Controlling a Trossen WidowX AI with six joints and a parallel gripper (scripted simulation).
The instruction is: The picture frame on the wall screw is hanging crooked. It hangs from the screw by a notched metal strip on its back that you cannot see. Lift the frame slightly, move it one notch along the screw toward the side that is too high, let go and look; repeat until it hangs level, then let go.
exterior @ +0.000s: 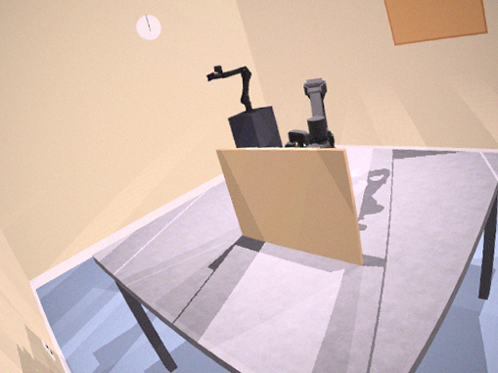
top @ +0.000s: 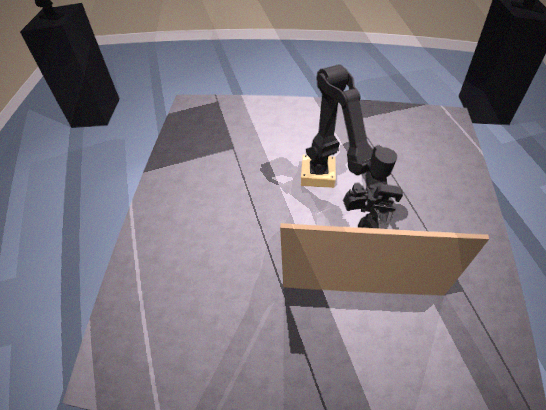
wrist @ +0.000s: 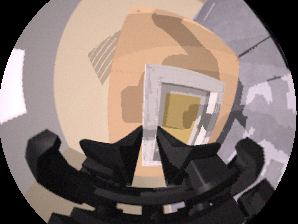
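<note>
The picture frame lies 1 cm ahead of my gripper tip, 1 cm to the right of it and 5 cm below it. Also, from my gripper tip: tan wall panel: 2 cm ahead, 8 cm below.
</note>
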